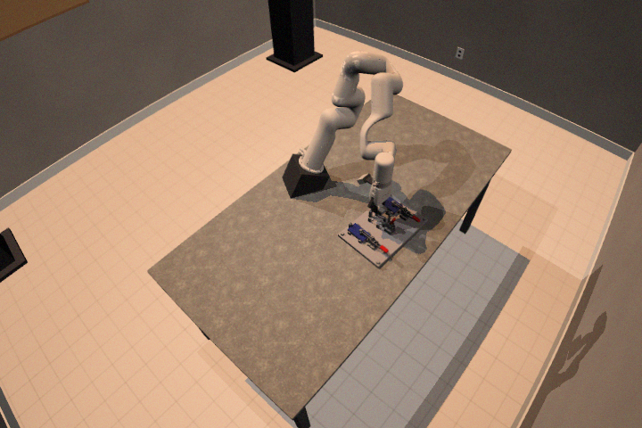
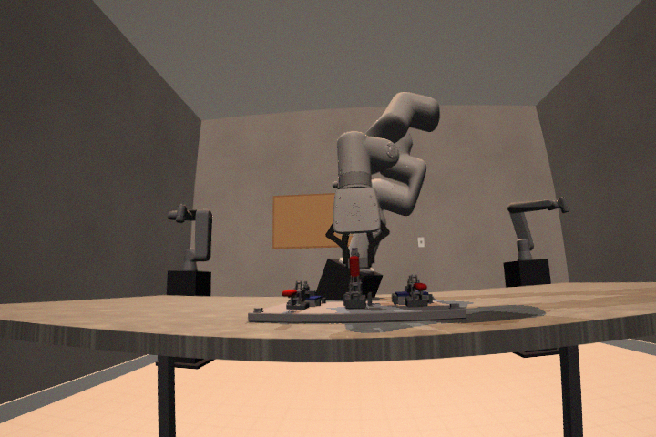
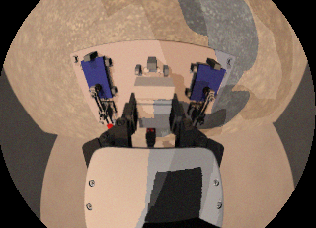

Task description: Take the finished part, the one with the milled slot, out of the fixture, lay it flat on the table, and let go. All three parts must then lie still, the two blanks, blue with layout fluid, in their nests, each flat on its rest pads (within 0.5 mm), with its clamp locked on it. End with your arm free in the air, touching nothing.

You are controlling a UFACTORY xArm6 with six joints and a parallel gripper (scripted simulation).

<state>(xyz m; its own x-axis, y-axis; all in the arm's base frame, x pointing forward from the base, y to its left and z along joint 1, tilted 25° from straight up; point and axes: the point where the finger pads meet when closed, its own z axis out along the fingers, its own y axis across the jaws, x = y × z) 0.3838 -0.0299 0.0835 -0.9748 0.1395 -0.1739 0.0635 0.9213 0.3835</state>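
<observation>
My hand is 10 mm short of the blue blank, 110 mm to the right of it and 80 mm above it. The rest, counted from my hand: fixture plate 50 mm ahead, 10 mm to the right, 100 mm below; then grey finished part 10 mm behind, 10 mm below.
</observation>
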